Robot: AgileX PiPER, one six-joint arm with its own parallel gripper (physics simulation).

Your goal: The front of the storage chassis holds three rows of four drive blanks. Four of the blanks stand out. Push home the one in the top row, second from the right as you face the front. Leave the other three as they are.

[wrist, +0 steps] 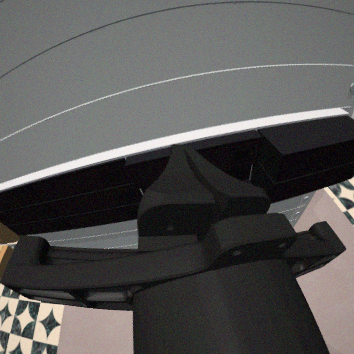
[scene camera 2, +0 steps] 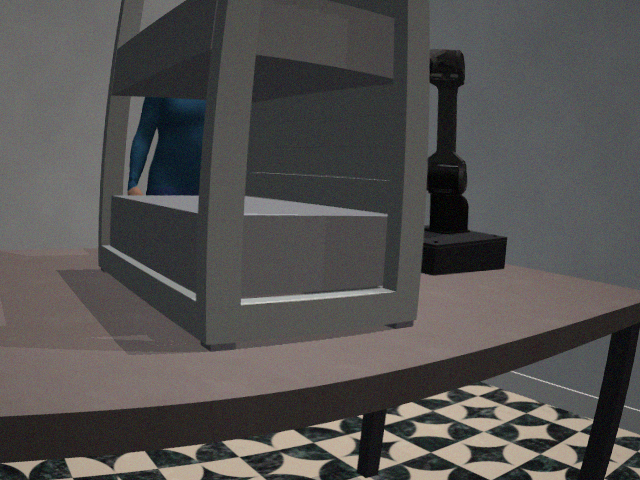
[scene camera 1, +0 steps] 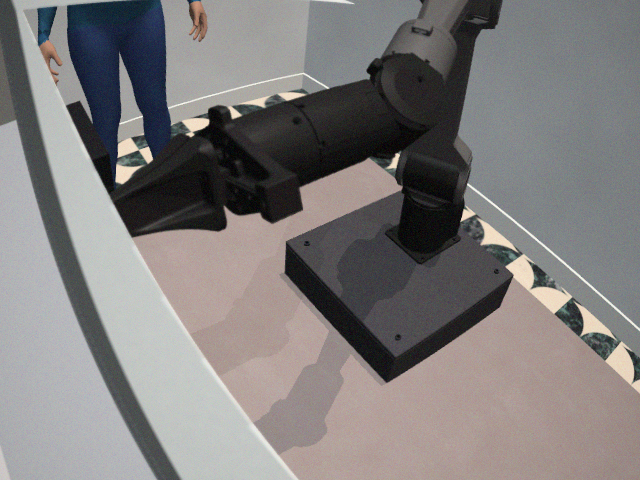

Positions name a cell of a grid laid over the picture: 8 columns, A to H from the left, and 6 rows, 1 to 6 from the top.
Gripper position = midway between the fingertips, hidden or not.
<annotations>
my gripper: wrist E3; not seen in scene camera 2 (hidden by a grey rack); not seen in scene camera 1 (hidden by a grey rack)
grey rack: wrist C2; scene camera 2 E2; scene camera 1 C3
</annotations>
